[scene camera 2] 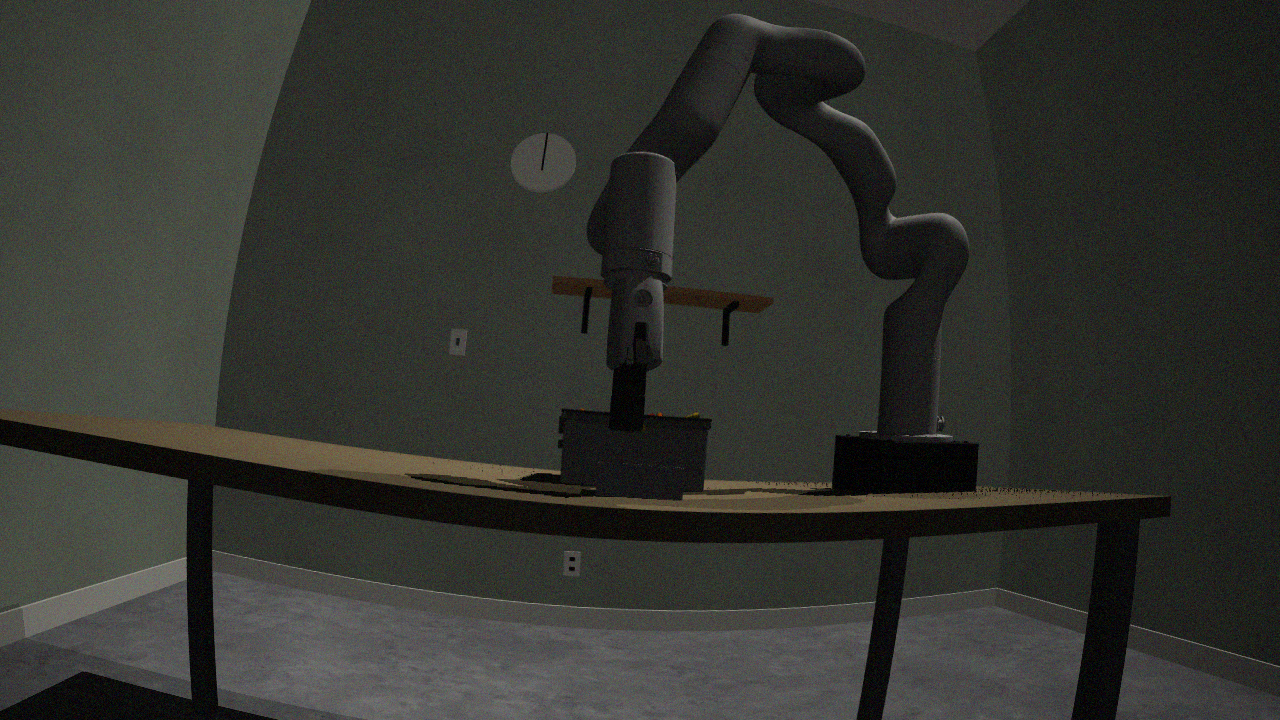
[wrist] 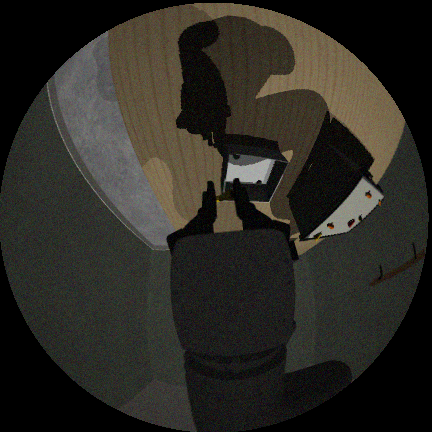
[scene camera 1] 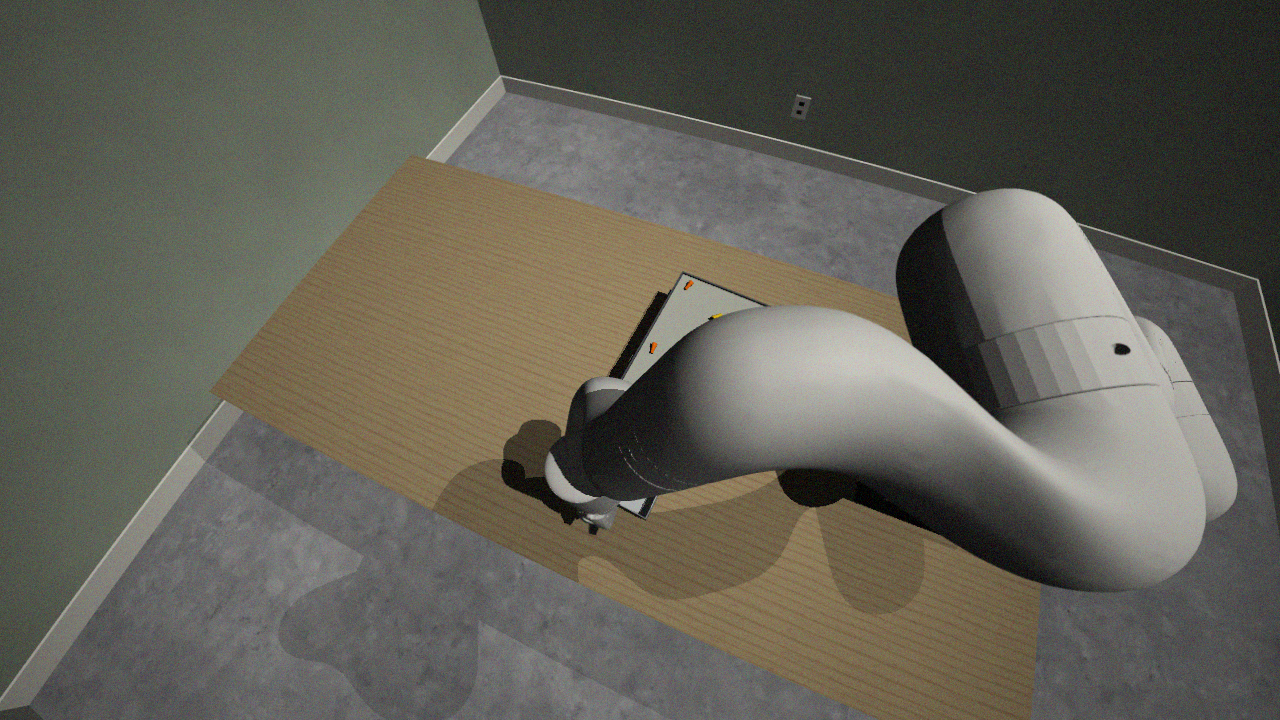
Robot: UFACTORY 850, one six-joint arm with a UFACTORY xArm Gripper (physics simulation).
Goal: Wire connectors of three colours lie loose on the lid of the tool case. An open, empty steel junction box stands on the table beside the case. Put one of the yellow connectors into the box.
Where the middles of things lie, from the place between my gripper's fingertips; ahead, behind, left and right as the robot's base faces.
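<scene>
Relative to the steel junction box [scene camera 2: 613,479], my gripper is 6 cm to the left, 1 cm past and 6 cm above. The tool case [scene camera 2: 681,442] is 36 cm to the right of my hand, 2 cm ahead of it and 2 cm below it.
</scene>
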